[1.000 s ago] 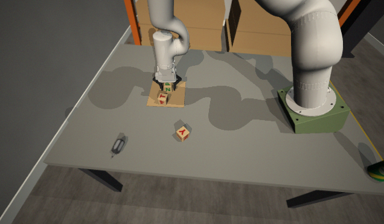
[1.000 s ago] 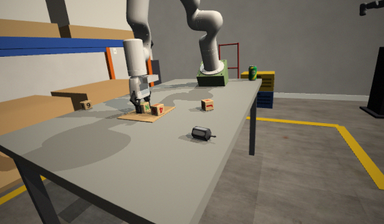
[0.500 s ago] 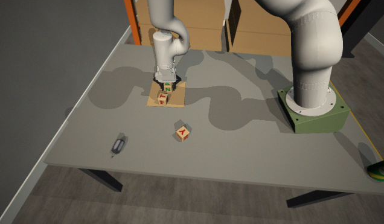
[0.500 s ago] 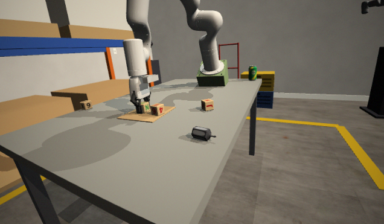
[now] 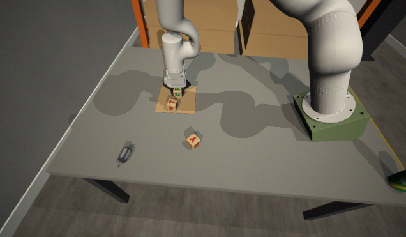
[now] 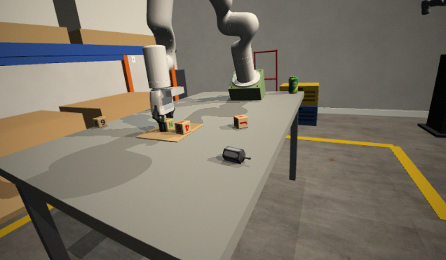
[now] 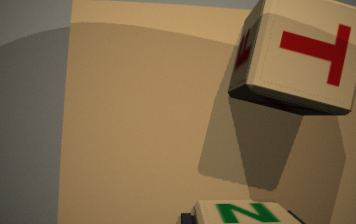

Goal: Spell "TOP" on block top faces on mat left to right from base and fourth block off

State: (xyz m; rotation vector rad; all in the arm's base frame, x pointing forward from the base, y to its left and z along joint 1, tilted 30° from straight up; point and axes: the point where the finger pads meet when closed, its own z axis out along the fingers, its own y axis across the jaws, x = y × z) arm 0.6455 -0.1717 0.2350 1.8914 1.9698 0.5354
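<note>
Now: hand 30 mm to the right of the tan mat and 20 mm above it. From my hand the other things lie so: dark motor: 180 mm ahead, 370 mm to the left, 10 mm below; then P block: right at my hand; then green can: 920 mm behind, 460 mm to the left, 40 mm above.
</note>
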